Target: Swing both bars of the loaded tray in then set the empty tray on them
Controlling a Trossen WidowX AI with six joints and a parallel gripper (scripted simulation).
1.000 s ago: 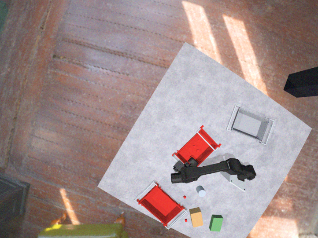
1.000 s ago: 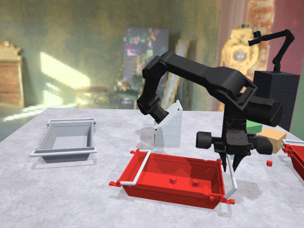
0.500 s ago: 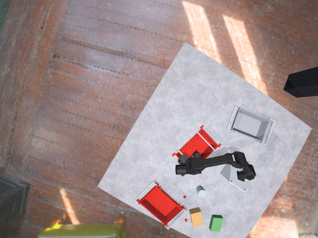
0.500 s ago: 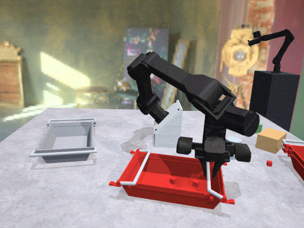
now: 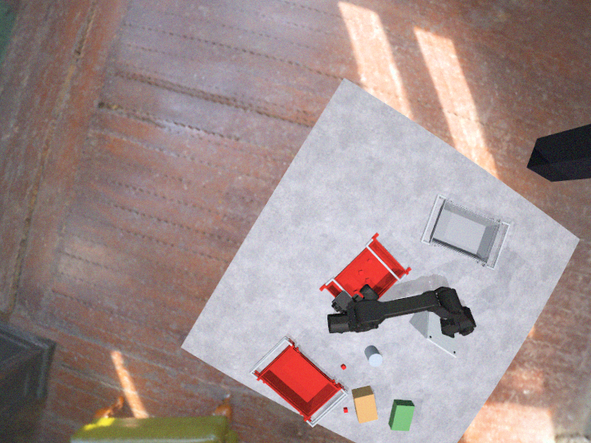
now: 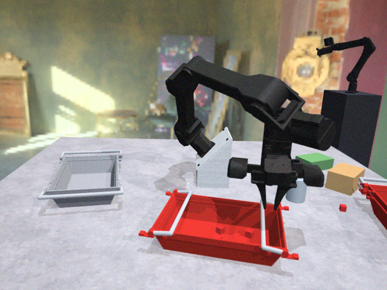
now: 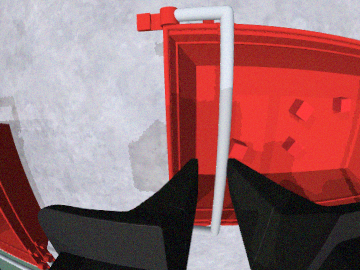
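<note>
Right now the grey see-through tray is 430 mm to the right of my gripper tip, 340 mm behind it and 50 mm below it. The rest, counted from my gripper tip: red cube: 280 mm to the left, 130 mm behind, 80 mm below; grey cylinder: 210 mm behind, 180 mm to the left, 60 mm below; tan block: 390 mm to the left, 280 mm behind, 60 mm below.
</note>
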